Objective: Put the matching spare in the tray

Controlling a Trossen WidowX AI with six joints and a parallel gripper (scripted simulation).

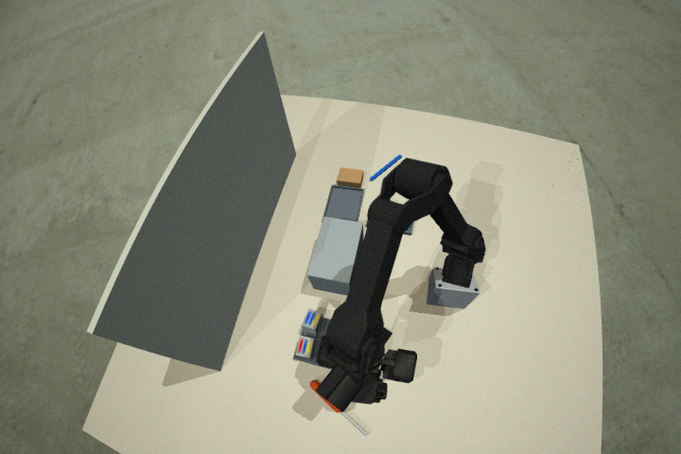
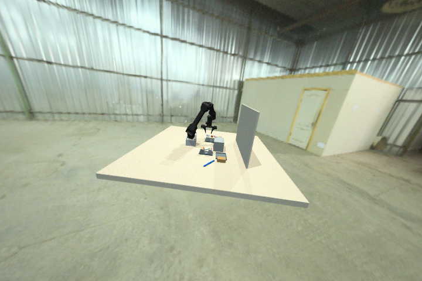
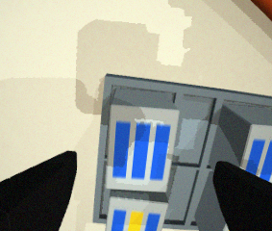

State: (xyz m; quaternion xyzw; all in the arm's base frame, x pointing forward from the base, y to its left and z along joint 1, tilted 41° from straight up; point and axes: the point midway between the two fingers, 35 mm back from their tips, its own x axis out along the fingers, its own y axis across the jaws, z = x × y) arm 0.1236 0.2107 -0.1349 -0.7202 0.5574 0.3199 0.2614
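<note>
Now: the grey tray 39 cm to the right of my gripper tip, 22 cm ahead of it and 7 cm below it. The rest, counted from my gripper tip: blue pen (57 cm to the right, 15 cm ahead, 7 cm below); mounted unit (21 cm to the right, 16 cm ahead, 2 cm below); dark panel (39 cm ahead, 18 cm to the right, 15 cm above).
</note>
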